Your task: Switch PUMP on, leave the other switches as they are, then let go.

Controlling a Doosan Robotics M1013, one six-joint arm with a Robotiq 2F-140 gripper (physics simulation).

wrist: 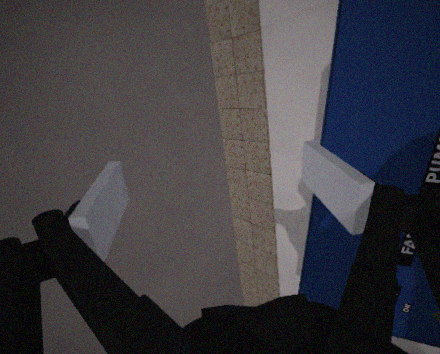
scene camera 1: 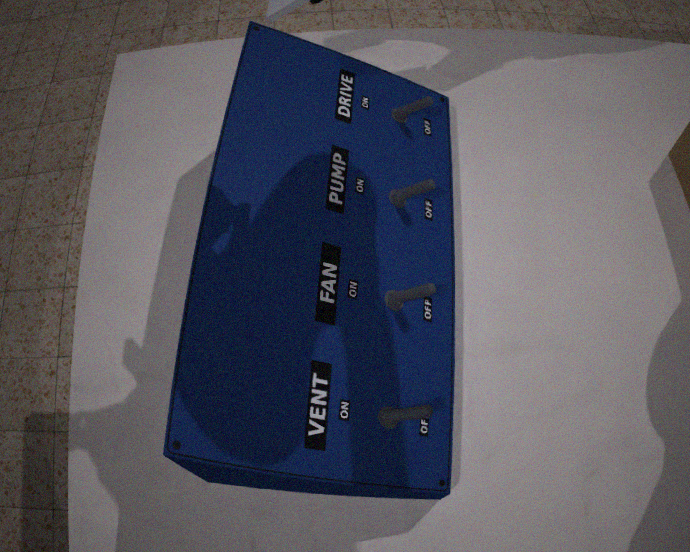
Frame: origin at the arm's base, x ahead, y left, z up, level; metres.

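Where they show: gripper, fingertip midpoint: (wrist: 215, 170).
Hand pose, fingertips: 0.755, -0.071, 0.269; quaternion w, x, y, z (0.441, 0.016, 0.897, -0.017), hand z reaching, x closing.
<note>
After its pixels a point has its place, as x, y, z.
A blue switch panel (scene camera 1: 276, 287) @(0.714, 0.110, 0.038) (wrist: 390, 75) @(0.711, -0.117, 0.046) stands on the white table. Its PUMP lever (scene camera 1: 412, 192) @(0.578, -0.012, 0.005) tilts toward its OFF label. The DRIVE lever (scene camera 1: 412, 108) @(0.567, -0.132, 0.006), the FAN lever (scene camera 1: 410, 295) @(0.589, 0.106, 0.007) and the VENT lever (scene camera 1: 405, 415) @(0.600, 0.225, 0.007) also tilt toward their OFF labels. In the wrist view the PUMP label (wrist: 434, 162) @(0.661, -0.019, 0.018) is partly cut off at the right edge, and the PUMP lever does not show. My gripper (wrist: 215, 170) @(0.755, -0.071, 0.269) is open and empty; its right finger is seen over the panel's edge, its left finger off to the side. A small pale tip shows at the top in scene camera 1.
The white table (scene camera 1: 552, 259) @(0.387, 0.011, -0.108) (wrist: 295, 75) @(0.922, -0.111, -0.108) surrounds the panel. A tiled floor (scene camera 1: 40, 230) (wrist: 245, 150) lies beyond the table's edge. A plain grey surface (wrist: 125, 100) fills the left of the wrist view. Arm shadows fall across the panel and table.
</note>
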